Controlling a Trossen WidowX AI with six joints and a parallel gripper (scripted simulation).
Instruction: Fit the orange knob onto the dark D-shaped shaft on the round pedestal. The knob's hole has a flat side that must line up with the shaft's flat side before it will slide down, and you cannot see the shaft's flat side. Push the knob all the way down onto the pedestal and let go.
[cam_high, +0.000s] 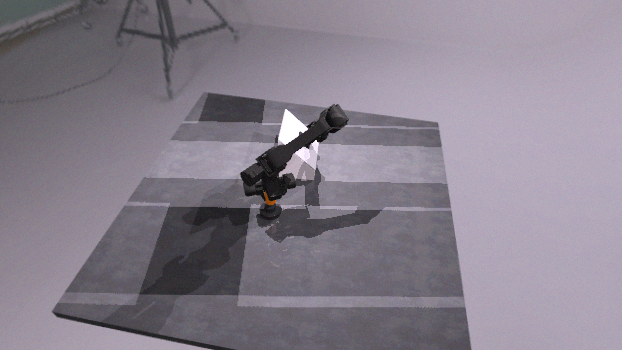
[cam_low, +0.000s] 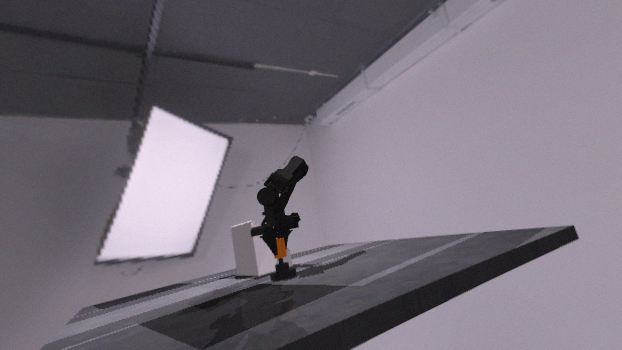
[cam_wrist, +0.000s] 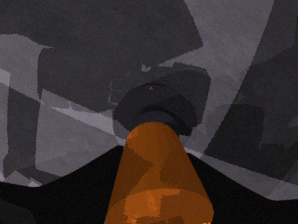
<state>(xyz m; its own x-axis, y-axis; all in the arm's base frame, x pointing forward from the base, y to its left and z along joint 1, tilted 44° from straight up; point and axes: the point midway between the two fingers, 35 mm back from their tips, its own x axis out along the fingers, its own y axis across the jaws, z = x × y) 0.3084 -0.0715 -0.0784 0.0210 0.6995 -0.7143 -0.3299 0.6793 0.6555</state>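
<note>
Now: the orange knob 20 mm above my gripper tip. Round my gripper tip: dark pedestal 40 mm below.
</note>
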